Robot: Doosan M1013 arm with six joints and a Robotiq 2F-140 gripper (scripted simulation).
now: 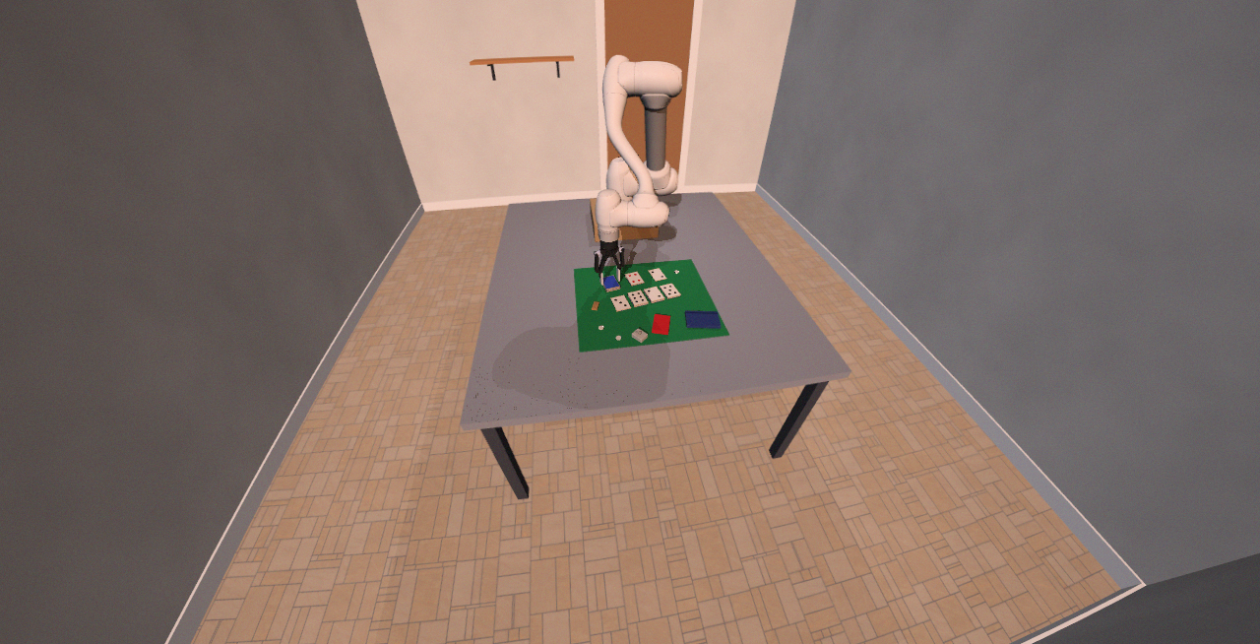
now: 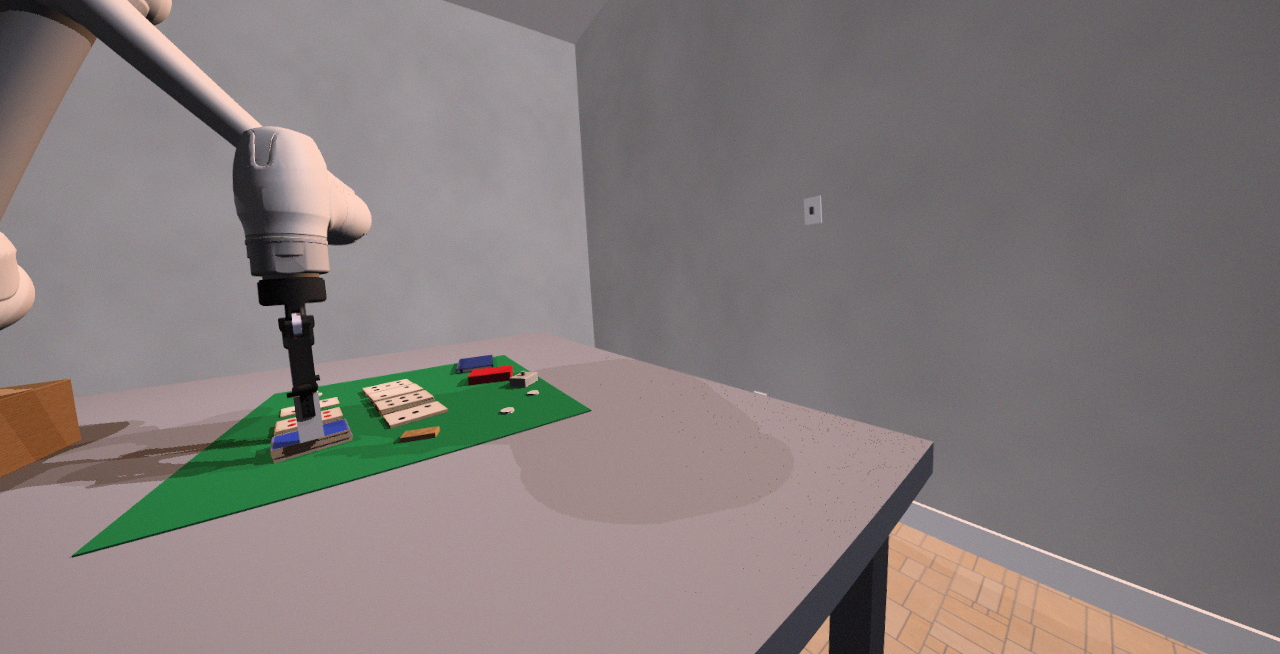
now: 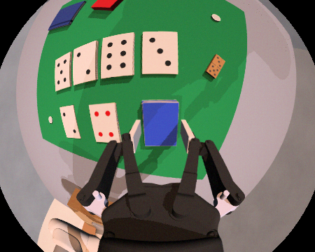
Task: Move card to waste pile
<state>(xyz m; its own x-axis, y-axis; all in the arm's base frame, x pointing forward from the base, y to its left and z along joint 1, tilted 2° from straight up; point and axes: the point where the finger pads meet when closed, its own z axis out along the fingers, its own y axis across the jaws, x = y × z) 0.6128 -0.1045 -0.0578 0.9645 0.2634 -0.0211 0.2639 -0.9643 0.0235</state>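
My gripper is now 6 cm past the card, 23 cm to the right of it and 5 cm above it. Round my hand: green mat (11 cm ahead, 14 cm to the left, 6 cm below); red block (29 cm ahead, 19 cm to the left, 4 cm below); white box (34 cm ahead, 10 cm to the left, 3 cm below).
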